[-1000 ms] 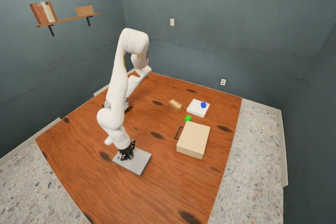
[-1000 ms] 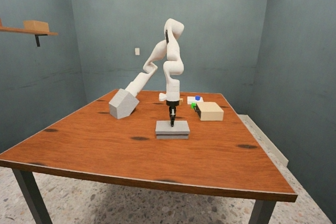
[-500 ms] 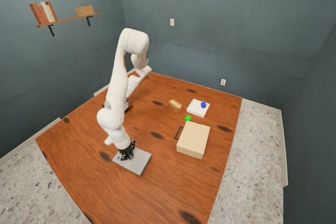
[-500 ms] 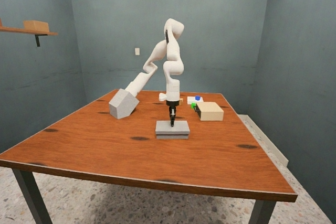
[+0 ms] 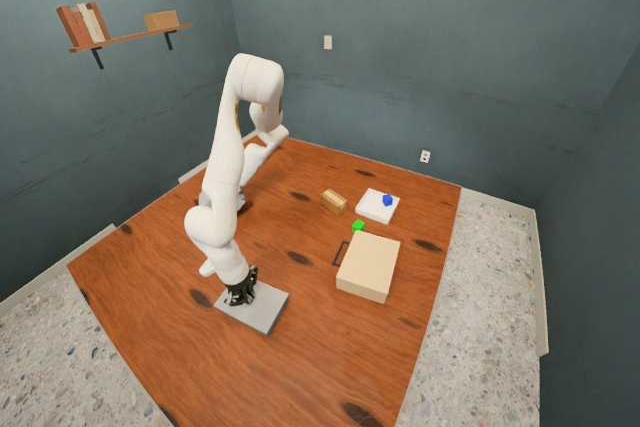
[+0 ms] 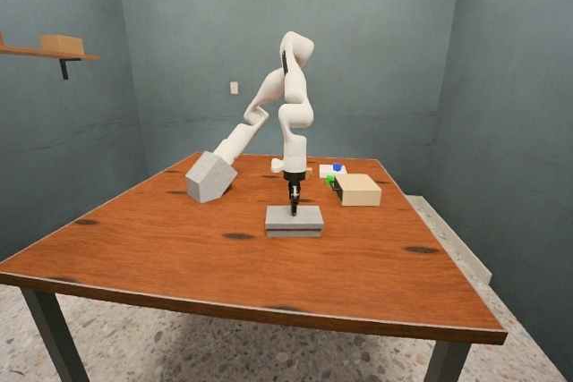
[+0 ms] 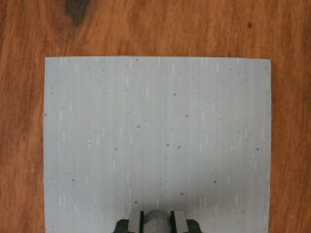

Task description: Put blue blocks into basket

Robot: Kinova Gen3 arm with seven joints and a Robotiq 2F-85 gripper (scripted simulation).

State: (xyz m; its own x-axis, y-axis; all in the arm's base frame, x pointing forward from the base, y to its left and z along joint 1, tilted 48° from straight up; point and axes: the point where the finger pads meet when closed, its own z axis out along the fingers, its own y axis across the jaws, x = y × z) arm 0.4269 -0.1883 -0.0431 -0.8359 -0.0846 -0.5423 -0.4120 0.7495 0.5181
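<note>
Right now my hand is 50 mm above the grey metal box. Round my hand: light wooden cabinet 360 mm to the left, 140 mm ahead, 40 mm below; then green block 470 mm to the left, 60 mm below; then metal lid 30 mm below.
</note>
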